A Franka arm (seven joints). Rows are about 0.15 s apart.
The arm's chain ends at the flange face. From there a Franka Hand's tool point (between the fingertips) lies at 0.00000 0.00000 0.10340 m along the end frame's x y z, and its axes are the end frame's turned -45 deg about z.
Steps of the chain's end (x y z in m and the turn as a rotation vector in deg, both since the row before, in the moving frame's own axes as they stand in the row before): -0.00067, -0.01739, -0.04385, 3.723, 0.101, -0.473; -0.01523, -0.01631, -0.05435, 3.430, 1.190, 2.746; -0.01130, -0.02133, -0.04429, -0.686, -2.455, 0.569; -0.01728, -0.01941, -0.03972, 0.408, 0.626, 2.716; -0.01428, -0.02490, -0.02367, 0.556, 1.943, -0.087
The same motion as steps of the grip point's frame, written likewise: 0.01668, -0.01741, -0.04407, 2.561, 2.704, -0.473; 0.00672, -0.02502, -0.05456, 1.584, 3.267, 2.746; 0.00310, -0.02535, -0.04439, 1.251, -2.221, 0.569; 0.00282, -0.02563, -0.03973, -0.154, 0.731, 2.716; 0.01070, -0.02594, -0.02373, -0.981, 1.767, -0.087
